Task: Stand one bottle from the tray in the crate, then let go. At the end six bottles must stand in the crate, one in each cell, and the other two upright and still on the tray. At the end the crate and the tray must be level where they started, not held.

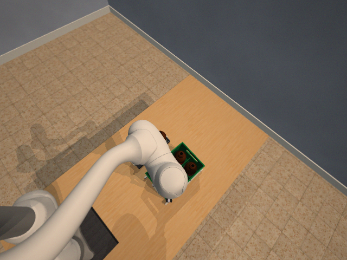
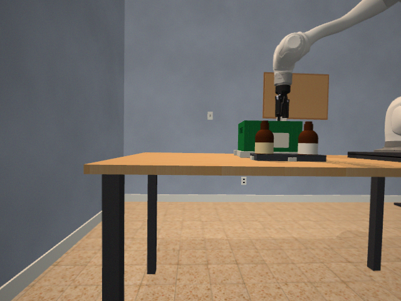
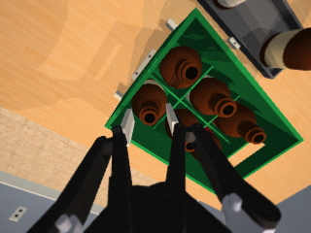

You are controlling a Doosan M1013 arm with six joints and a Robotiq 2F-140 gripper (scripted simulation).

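My hand is 9 cm short of the green crate, 5 cm to the right of it and 9 cm above it.
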